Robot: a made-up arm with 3 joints.
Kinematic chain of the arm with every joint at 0, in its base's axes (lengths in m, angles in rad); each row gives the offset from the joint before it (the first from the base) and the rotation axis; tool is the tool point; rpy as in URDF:
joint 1: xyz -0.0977 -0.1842 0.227 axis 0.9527 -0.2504 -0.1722
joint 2: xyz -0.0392 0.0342 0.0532 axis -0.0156 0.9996 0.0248
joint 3: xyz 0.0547 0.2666 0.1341 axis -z
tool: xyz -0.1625 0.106 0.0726 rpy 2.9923 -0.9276 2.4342
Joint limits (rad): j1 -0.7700..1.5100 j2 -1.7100..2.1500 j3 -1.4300..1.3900
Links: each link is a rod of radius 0.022 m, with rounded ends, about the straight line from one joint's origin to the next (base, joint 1, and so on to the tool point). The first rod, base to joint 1, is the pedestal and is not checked.
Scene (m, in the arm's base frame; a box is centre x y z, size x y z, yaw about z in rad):
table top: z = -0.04
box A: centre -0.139 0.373 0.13 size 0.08 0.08 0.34 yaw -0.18
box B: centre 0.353 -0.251 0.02 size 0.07 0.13 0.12 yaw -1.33
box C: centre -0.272 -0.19 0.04 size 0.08 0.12 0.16 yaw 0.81
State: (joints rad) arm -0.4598 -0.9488 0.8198
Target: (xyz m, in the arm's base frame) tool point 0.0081 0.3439 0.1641
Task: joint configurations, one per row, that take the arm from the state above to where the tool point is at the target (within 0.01 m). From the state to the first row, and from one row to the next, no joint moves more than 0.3 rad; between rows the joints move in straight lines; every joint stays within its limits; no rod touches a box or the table.
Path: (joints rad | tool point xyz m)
1: -0.3076 -0.6925 0.8430 | -0.2578 0.3479 0.3237
2: -0.1554 -0.4362 0.8661 | -0.1977 0.3381 0.4130
3: -0.0032 -0.1800 0.8893 | -0.1379 0.3097 0.4898
4: 0.1490 0.0763 0.9124 | -0.0817 0.2687 0.5507
5: -0.0429 0.2903 0.9621 | -0.0359 0.3216 0.4416
6: -0.2347 0.5044 1.0118 | -0.0048 0.3495 0.3092
7: -0.4266 0.7184 1.0615 | 0.0081 0.3439 0.1641

